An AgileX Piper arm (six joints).
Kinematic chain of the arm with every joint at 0, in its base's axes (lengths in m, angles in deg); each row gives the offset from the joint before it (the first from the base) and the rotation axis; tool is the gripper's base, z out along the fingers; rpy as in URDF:
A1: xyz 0 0 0.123 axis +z
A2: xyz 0 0 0 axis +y
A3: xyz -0.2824 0 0.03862 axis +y
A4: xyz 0.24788 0 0.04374 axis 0.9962 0 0.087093
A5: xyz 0 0 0 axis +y
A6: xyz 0.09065 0 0.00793 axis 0.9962 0 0.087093
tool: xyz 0 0 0 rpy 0 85.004 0
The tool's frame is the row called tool.
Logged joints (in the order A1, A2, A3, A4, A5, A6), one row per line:
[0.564, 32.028, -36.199, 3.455, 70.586, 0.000]
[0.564, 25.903, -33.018, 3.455, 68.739, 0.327]
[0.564, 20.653, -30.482, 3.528, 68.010, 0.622]
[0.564, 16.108, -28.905, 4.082, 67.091, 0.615]
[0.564, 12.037, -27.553, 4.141, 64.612, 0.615]
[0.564, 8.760, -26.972, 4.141, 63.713, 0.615]
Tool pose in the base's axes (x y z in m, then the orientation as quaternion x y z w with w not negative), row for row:
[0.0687, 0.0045, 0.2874, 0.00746, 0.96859, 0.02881, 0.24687]
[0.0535, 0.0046, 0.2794, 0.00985, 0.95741, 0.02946, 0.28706]
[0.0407, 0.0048, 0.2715, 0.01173, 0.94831, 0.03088, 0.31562]
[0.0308, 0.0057, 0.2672, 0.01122, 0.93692, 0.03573, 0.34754]
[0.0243, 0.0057, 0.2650, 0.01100, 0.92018, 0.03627, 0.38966]
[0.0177, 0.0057, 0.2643, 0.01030, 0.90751, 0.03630, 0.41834]
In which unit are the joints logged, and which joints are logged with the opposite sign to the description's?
The joints are logged in degrees. Opposite sign: A1.
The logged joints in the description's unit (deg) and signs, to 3 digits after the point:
[-0.564, 32.028, -36.199, 3.455, 70.586, 0.000]
[-0.564, 25.903, -33.018, 3.455, 68.739, 0.327]
[-0.564, 20.653, -30.482, 3.528, 68.010, 0.622]
[-0.564, 16.108, -28.905, 4.082, 67.091, 0.615]
[-0.564, 12.037, -27.553, 4.141, 64.612, 0.615]
[-0.564, 8.760, -26.972, 4.141, 63.713, 0.615]

